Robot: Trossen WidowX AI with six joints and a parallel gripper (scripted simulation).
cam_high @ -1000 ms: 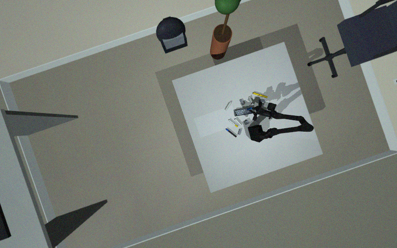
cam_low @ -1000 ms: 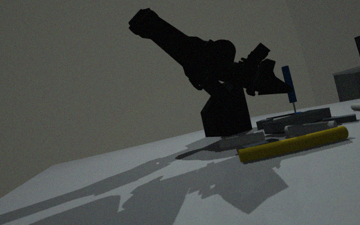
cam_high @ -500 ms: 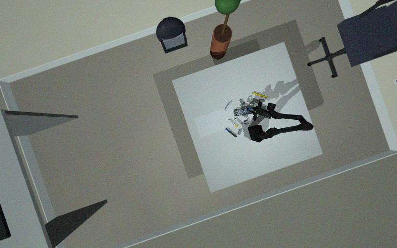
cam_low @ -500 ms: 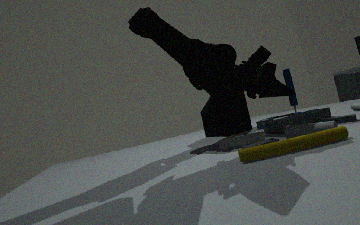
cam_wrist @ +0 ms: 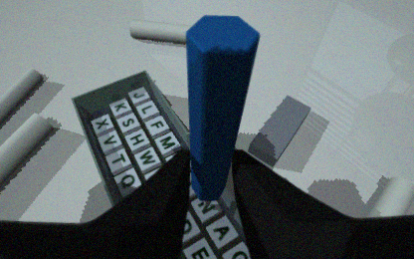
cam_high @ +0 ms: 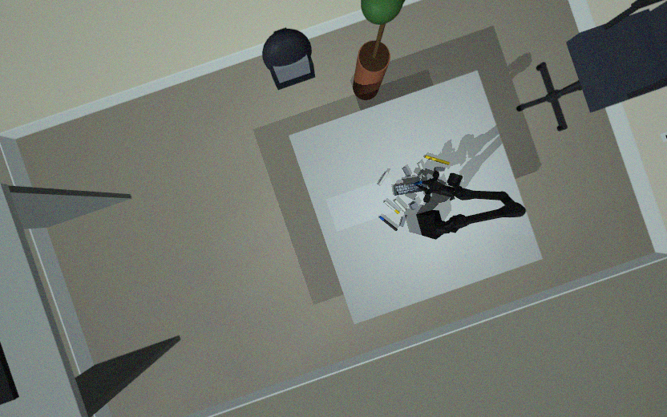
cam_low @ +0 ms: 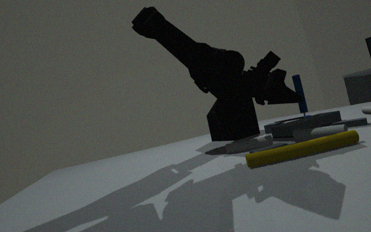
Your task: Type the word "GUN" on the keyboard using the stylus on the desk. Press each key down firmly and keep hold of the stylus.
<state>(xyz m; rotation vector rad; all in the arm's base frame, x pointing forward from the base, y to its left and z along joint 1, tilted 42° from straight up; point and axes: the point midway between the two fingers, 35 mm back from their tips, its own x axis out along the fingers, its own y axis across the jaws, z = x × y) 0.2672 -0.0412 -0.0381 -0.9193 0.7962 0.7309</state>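
My gripper tip is 2 cm above the blue stylus. From my gripper tip the other things lie so: grey block (9 cm ahead, 2 cm to the left, 7 cm below); then yellow cylinder (12 cm ahead, 19 cm to the right, 7 cm below); then yellow-tipped pen (12 cm behind, 16 cm to the left, 7 cm below).
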